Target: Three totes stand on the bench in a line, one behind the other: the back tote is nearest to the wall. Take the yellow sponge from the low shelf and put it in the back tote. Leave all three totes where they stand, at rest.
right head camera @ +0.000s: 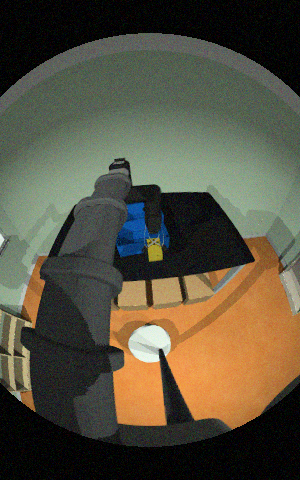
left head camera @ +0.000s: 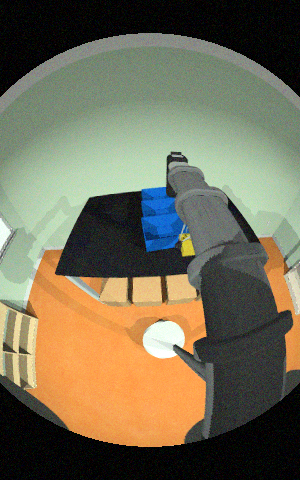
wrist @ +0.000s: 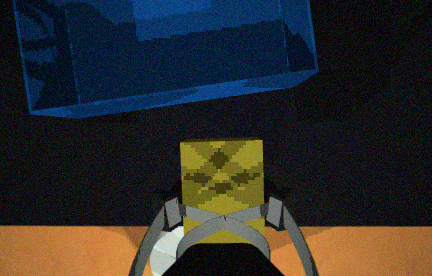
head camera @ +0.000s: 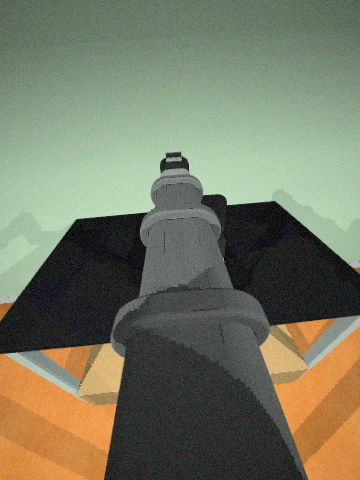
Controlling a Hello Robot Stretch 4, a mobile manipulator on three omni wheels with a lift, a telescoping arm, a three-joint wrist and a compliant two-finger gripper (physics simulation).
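Places are measured from the robot's base along level axes (x left, y back, z up), in metres.
Where they show: gripper, fingertip midpoint: (right head camera: 154, 251) (left head camera: 185, 247) (wrist: 223, 195); robot's base, origin of the base link: (right head camera: 150, 342) (left head camera: 162, 338).
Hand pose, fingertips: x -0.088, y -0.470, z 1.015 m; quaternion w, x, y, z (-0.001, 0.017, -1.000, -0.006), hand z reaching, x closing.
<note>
Each offset is from my fingertips to the top centre of the thing. Level surfaces: height alone.
My gripper (right head camera: 154, 242) (wrist: 223, 195) is shut on the yellow sponge {dx +0.000, dy -0.002, dz +0.046 m} (left head camera: 187, 247) (right head camera: 155, 255) (wrist: 222, 172). It holds the sponge over the front part of the bench, on the near side of the front tote {dx +0.071, dy -0.196, dz -0.028 m} (left head camera: 162, 226) (wrist: 175, 60). In the wrist view the sponge is apart from that tote's near wall. In the left head view the middle tote {dx +0.079, dy -0.397, dz -0.028 m} (left head camera: 156, 206) and the back tote {dx +0.088, dy -0.598, dz -0.028 m} (left head camera: 154, 193) stand behind it, the back one nearest the wall. The arm and wrist partly cover the totes in the right head view and hide them in the head view.
The black bench top {dz -0.128 m} (head camera: 50, 300) (left head camera: 100, 240) (right head camera: 210, 235) (wrist: 360, 175) lies under the arm (head camera: 190, 260). Several tan boxes (head camera: 105, 372) (left head camera: 148, 290) (right head camera: 166, 292) show below its front edge. A white round object (left head camera: 162, 340) (right head camera: 149, 345) (wrist: 164, 255) is on the orange floor in front.
</note>
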